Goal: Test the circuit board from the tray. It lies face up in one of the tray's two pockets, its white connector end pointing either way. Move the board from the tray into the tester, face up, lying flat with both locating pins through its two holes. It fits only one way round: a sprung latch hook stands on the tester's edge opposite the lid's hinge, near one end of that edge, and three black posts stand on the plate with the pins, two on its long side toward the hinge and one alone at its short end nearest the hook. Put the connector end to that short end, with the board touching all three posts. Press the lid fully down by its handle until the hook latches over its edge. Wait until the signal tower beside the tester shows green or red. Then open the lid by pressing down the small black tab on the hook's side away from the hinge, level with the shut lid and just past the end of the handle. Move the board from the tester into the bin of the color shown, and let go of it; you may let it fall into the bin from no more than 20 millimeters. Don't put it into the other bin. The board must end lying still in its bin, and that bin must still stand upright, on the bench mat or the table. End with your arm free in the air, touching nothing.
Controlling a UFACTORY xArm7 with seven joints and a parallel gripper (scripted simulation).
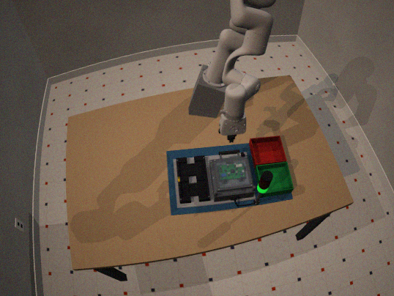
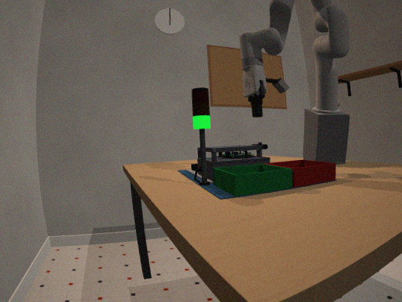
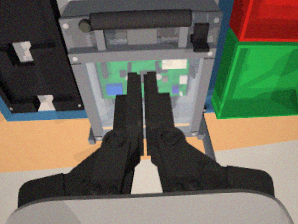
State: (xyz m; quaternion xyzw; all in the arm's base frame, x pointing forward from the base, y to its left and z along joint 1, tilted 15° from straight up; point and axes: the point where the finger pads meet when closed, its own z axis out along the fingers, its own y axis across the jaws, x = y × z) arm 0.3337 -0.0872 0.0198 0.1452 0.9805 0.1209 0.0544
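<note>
Right now my hand is 12 cm above the latch hook, 5 cm to the right of it and 4 cm short of it. Round my hand: red bin: 20 cm to the left, 19 cm below, 4 cm ahead; tester lid: 12 cm below, 8 cm ahead, 2 cm to the right; green circuit board: 14 cm below, 8 cm ahead, 2 cm to the right.
</note>
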